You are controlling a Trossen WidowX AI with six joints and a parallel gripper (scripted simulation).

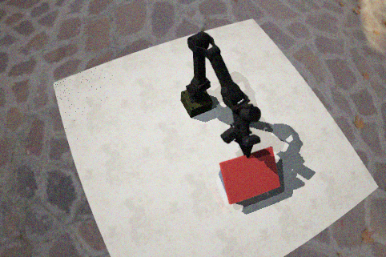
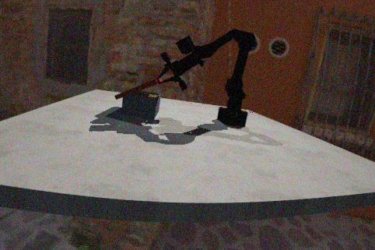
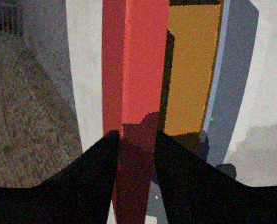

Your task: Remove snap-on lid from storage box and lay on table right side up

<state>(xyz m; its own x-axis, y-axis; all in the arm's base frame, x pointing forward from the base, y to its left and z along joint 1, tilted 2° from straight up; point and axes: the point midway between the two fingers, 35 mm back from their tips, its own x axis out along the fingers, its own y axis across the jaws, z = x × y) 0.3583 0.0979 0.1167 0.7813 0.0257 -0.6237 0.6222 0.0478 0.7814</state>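
Right now the red lid is 70 mm ahead of my gripper tip and 40 mm below it. The rest, counted from my gripper tip: storage box: 110 mm below, 50 mm ahead.
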